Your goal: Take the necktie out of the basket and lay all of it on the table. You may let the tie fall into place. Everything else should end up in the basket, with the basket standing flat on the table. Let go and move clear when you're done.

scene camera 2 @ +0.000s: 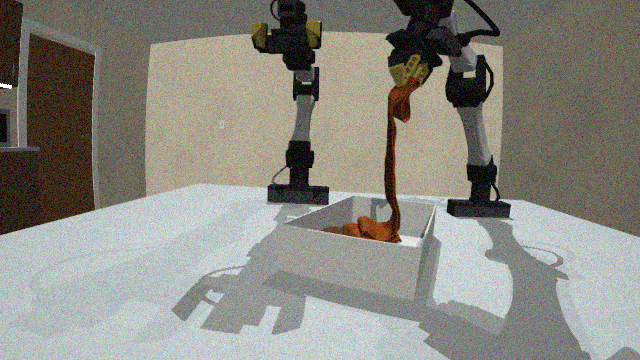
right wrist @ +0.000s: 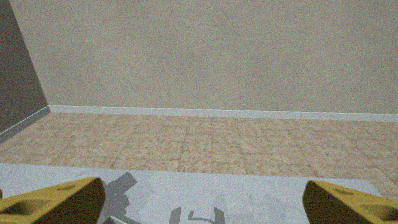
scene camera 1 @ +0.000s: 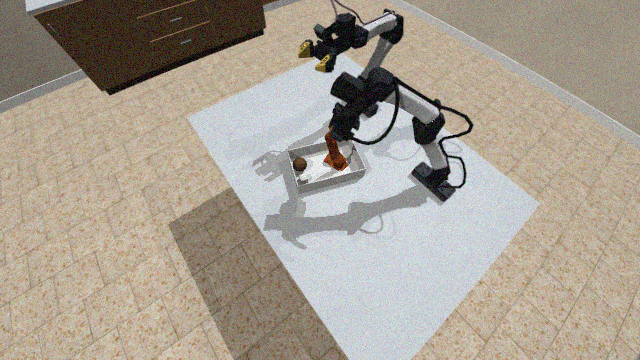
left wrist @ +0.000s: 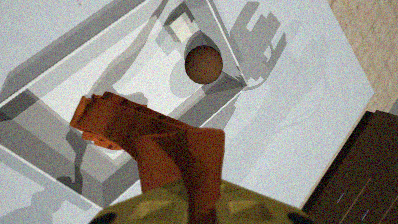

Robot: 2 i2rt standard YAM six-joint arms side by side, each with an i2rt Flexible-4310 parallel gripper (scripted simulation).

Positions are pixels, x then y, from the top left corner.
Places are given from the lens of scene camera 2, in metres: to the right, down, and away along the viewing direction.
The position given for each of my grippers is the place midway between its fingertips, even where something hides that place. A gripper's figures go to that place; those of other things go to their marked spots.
my left gripper (scene camera 2: 402, 88): 0.14, -0.16, 0.47
my right gripper (scene camera 2: 283, 25): -0.07, -0.31, 0.53
orange necktie (scene camera 2: 398, 100): 0.13, -0.13, 0.46
grey basket (scene camera 2: 391, 269): 0.09, 0.11, 0.34
The marked spots on the grey basket and the orange necktie are 0.27 m apart.
